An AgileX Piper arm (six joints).
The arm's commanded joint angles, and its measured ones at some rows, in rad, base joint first. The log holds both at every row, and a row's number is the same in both.
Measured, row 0:
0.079, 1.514, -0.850, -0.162, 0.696, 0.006
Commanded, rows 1 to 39:
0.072, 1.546, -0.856, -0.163, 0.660, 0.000
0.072, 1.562, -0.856, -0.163, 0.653, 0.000
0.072, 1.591, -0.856, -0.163, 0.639, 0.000
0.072, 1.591, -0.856, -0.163, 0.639, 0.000
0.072, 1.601, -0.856, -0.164, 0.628, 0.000
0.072, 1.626, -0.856, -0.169, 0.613, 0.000
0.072, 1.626, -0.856, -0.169, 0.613, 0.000
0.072, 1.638, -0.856, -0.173, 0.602, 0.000
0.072, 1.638, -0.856, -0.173, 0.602, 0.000
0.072, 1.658, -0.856, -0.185, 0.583, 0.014
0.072, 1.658, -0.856, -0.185, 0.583, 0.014
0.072, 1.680, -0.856, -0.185, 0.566, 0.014
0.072, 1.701, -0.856, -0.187, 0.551, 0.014
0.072, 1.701, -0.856, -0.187, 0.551, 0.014
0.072, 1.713, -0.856, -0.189, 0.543, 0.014
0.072, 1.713, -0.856, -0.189, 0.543, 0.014
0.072, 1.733, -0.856, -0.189, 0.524, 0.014
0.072, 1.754, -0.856, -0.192, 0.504, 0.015
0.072, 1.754, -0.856, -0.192, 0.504, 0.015
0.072, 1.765, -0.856, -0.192, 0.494, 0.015
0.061, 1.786, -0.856, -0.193, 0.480, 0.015
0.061, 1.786, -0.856, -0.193, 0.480, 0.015
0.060, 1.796, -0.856, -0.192, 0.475, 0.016
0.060, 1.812, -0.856, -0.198, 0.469, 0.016
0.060, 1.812, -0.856, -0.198, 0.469, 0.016
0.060, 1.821, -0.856, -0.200, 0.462, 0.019
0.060, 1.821, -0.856, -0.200, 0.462, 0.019
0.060, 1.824, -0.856, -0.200, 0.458, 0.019
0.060, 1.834, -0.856, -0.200, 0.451, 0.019
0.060, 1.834, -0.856, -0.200, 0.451, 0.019
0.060, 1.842, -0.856, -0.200, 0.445, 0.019
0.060, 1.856, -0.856, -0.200, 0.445, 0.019
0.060, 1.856, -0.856, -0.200, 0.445, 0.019
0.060, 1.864, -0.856, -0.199, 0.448, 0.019
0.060, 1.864, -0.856, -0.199, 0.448, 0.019
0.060, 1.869, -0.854, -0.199, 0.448, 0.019
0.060, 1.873, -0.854, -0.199, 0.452, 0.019
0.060, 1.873, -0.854, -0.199, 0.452, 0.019
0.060, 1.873, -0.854, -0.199, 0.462, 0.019
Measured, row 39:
0.065, 1.861, -0.851, -0.190, 0.446, 0.016
